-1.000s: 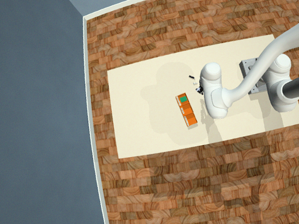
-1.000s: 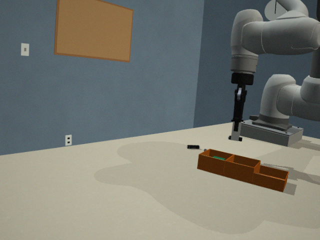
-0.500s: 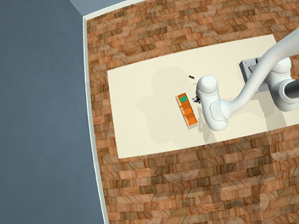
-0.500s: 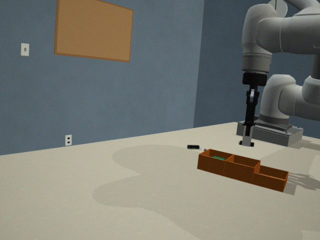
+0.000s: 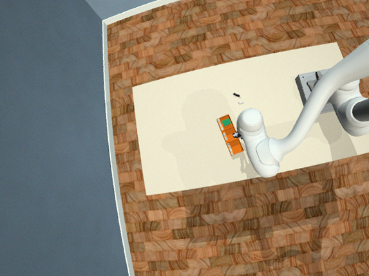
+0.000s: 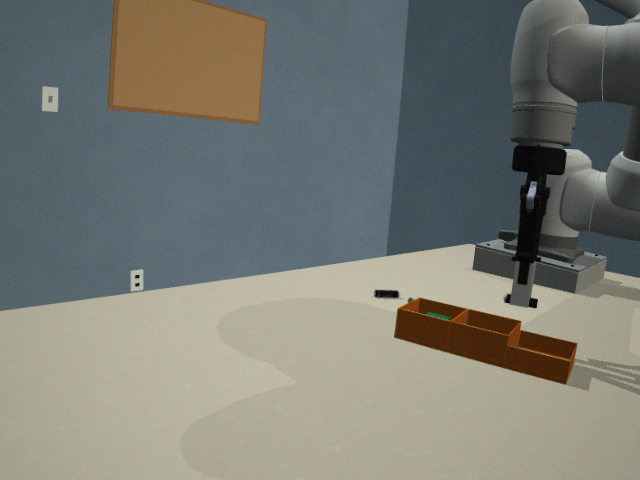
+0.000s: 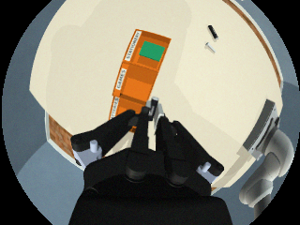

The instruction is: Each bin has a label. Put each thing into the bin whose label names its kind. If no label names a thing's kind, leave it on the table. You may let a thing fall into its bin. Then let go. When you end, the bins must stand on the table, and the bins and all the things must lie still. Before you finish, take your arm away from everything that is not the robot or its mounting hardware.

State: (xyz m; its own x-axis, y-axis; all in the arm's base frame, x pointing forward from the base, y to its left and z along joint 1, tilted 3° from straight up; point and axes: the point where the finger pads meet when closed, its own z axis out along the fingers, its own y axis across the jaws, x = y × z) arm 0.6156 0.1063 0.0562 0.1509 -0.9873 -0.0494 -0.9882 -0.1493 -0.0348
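Right now the black piece is 28 cm to the right of my hand, 9 cm below it and 8 cm behind it. Round my hand: green flat thing (12 cm to the right, 8 cm below, 5 cm ahead); then white thing (11 cm to the right, 9 cm below, 6 cm ahead); then joined orange bins (8 cm below, 6 cm ahead, 3 cm to the right).
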